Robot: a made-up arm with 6 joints.
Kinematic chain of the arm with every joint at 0, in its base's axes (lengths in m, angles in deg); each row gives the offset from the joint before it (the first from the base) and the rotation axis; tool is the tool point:
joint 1: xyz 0 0 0.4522 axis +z
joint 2: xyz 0 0 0 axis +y
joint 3: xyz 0 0 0.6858 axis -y
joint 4: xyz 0 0 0 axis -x
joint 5: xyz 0.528 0 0 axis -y
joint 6: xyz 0 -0.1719 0 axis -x
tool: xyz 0 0 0
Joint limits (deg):
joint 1: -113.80..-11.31
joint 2: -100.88..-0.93
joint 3: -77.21..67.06
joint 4: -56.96..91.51
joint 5: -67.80..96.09
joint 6: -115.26..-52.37
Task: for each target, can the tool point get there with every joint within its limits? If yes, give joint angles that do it. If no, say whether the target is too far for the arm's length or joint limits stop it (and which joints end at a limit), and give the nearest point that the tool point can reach.
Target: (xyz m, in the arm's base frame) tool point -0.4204 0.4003 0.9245
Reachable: yes | joints -60.68 -93.34 -15.24 -7.13 51.25 -90.71
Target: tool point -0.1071 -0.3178 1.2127
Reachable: yes | joints -83.41 -18.84 3.40 -33.76 -20.52 -60.04
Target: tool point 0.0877 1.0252 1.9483
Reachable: no: too far | nearest point 0.0599 0.7001 1.4739 | short by 0.576 m
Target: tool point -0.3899 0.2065 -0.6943
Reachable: no: joint limits stop it (at a limit: joint 2, joint 3, joint 4) | nearest point -0.1431 0.0758 0.4027 | short by 1.132 m
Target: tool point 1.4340 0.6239 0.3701
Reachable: no: too far | nearest point 0.4989 1.1199 0.3777 | short by 1.059 m
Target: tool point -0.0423 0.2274 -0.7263
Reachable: no: joint limits stop it (at a limit: joint 1, joint 2, joint 3, joint 4) | nearest point -0.0325 0.1586 0.4027 | short by 1.131 m
